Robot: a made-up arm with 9 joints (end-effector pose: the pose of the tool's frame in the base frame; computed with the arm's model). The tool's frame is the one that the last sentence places.
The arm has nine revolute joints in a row. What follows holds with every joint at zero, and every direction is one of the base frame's.
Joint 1 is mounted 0.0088 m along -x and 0.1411 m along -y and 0.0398 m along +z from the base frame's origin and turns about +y.
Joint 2 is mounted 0.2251 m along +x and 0.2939 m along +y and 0.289 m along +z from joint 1 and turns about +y.
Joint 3 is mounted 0.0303 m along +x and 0.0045 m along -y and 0.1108 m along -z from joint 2 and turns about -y.
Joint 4 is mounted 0.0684 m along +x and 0.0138 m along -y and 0.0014 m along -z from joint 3 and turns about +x.
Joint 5 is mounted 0.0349 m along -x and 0.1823 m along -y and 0.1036 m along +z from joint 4 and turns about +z.
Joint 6 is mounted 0.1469 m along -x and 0.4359 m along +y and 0.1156 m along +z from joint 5 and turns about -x.
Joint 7 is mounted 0.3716 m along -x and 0.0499 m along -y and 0.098 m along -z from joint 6 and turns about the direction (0.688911, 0.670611, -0.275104).
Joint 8 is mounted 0.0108 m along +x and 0.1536 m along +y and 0.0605 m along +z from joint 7 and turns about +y.
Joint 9 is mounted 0.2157 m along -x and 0.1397 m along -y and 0.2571 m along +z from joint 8 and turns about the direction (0.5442, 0.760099, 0.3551).
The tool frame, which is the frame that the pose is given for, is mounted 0.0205 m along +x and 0.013 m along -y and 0.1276 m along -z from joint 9; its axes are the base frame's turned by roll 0.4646, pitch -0.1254 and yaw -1.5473 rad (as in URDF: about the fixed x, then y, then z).
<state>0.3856 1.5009 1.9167 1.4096 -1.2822 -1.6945 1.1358 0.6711 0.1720</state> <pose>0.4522 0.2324 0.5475 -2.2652 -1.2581 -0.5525</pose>
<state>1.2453 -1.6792 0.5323 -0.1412 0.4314 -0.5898 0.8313 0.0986 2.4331</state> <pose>-0.2237 -0.2060 -0.3442 -0.2356 1.9209 0.5465</pose>
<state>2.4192 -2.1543 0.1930 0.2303 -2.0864 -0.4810 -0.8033 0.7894 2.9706</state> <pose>0.8500 0.2543 0.1147 -2.4357 -1.8090 0.7113</pose>
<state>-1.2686 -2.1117 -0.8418 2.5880 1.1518 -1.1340 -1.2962 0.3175 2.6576</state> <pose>0.8217 0.7515 0.5501 -1.6381 -1.4668 2.2325</pose>
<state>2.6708 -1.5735 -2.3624 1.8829 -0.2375 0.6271 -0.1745 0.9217 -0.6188</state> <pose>0.0708 -0.3819 -0.7597 1.7707 -1.6567 0.2441</pose>
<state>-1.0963 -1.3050 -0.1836 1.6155 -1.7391 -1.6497 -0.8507 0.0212 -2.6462</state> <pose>-0.9399 -0.1048 0.4573 0.3459 0.0156 2.6073</pose>
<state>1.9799 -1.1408 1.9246 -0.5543 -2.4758 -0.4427 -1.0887 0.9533 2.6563</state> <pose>0.1314 0.2898 0.7695 2.6870 0.4304 -0.1535</pose>
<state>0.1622 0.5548 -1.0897 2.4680 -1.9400 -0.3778 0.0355 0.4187 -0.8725</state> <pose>-0.0199 -0.2739 -0.2420 1.4967 -1.3263 0.2503</pose>
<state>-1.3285 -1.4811 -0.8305 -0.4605 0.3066 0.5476 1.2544 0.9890 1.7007</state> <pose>-0.5802 0.2569 0.0311 0.6729 1.1380 -0.7822</pose>
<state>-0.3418 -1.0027 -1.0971 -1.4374 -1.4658 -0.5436 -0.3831 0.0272 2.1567</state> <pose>0.7040 0.5923 -0.2327 0.5030 -0.3322 -1.5897</pose>
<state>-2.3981 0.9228 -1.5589 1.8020 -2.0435 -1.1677 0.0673 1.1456 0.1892</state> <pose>0.1933 -0.1431 0.0282 -1.0633 -1.7311 0.8603</pose>
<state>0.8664 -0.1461 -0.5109 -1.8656 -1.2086 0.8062 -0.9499 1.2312 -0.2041</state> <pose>-0.1873 0.1716 -0.6099 1.9005 2.2851 -0.3523</pose>
